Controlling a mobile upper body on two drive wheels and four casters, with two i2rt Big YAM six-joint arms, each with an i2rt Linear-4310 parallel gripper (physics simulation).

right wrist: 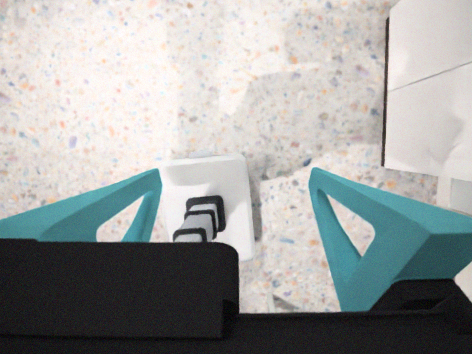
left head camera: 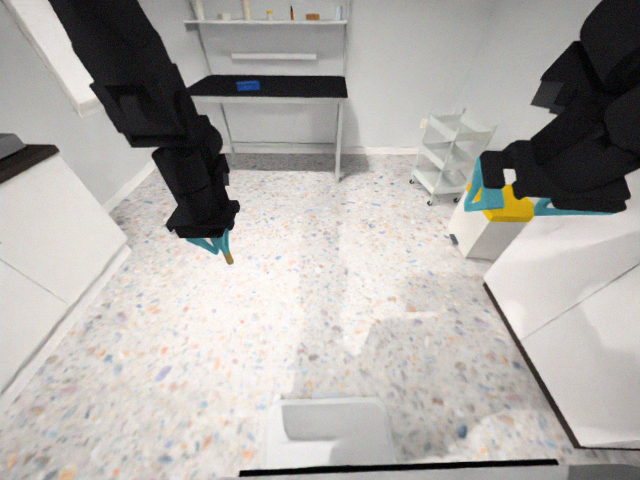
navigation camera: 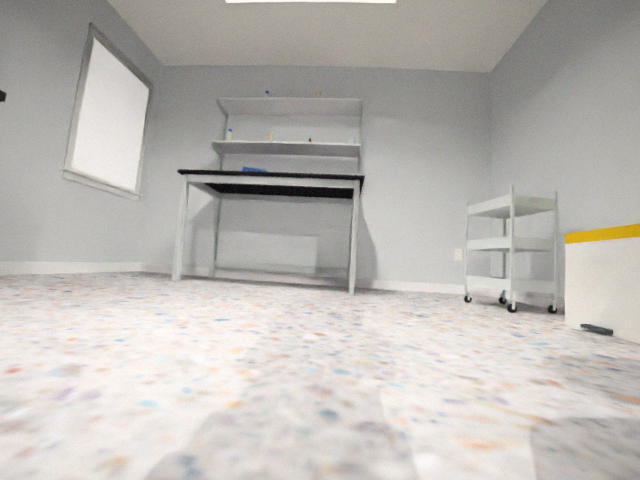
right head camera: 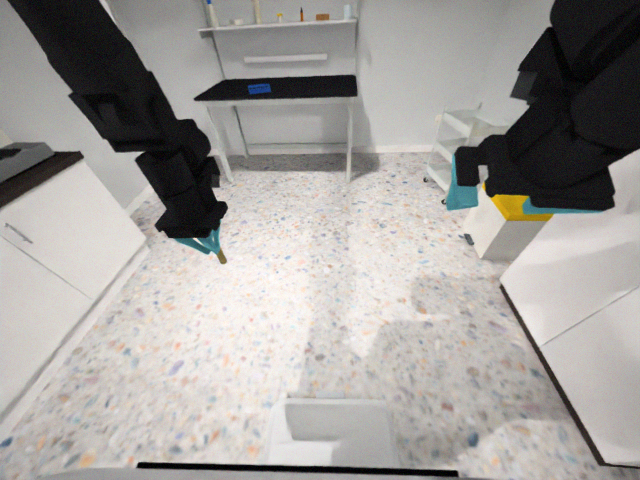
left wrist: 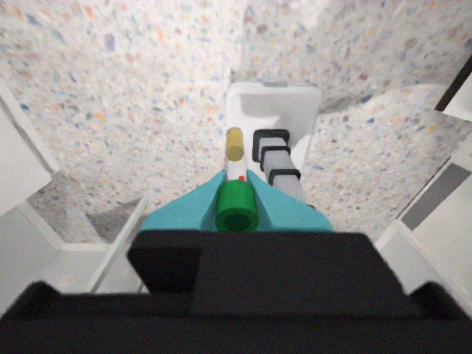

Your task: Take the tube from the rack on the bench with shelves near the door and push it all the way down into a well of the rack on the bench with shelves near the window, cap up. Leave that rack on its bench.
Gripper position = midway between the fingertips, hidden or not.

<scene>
In view: my left gripper (left head camera: 222, 252), my right gripper (right head camera: 485, 207) and a green-capped tube (left wrist: 236, 211).
My left gripper also shows in the right head camera view (right head camera: 213, 252) and in the left wrist view (left wrist: 236, 176). My right gripper is seen too in the right wrist view (right wrist: 235, 176) and in the left head camera view (left head camera: 499, 209). The right wrist view does not show the green-capped tube: it is out of frame. The navigation camera view does not show the green-capped tube: it is out of frame.
</scene>
